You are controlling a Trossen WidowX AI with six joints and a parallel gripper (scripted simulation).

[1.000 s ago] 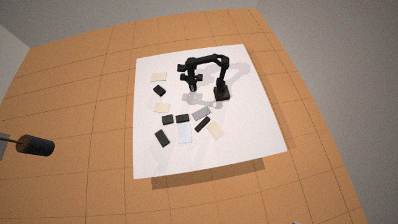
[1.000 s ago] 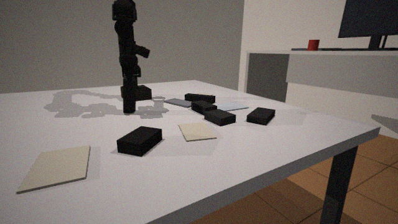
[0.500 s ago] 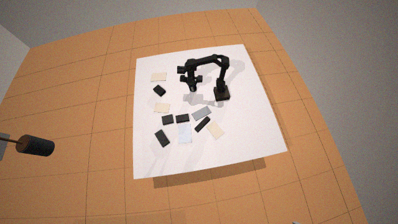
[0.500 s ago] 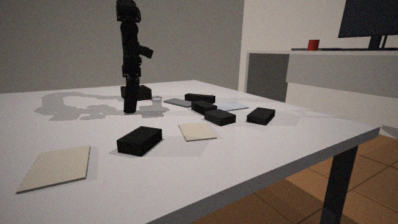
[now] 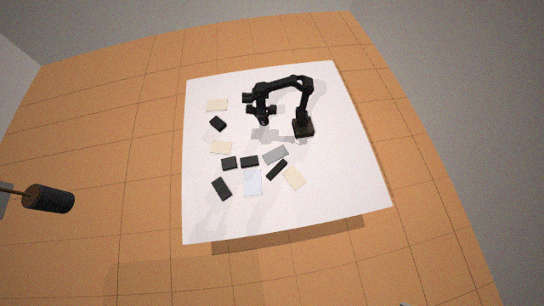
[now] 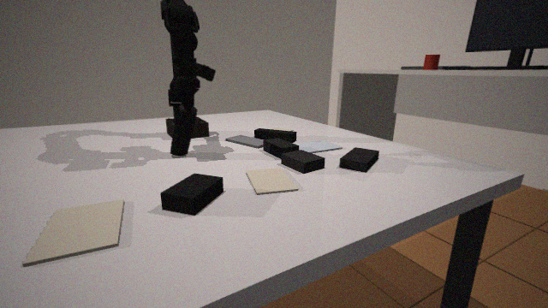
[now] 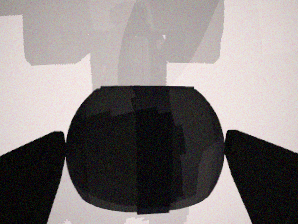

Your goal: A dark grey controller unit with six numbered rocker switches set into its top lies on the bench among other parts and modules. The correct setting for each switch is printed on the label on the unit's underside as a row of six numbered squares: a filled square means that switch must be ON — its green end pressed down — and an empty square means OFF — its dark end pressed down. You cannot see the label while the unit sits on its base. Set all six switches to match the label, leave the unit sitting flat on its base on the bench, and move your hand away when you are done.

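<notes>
Now: gripper tip 210 mm to the right of the grey plate, 130 mm above it and 70 mm past it. The rest, counted from my gripper tip: long dark block 320 mm to the left, 120 mm below, 80 mm behind; pale blue plate 390 mm to the left, 130 mm below, 80 mm ahead.
</notes>
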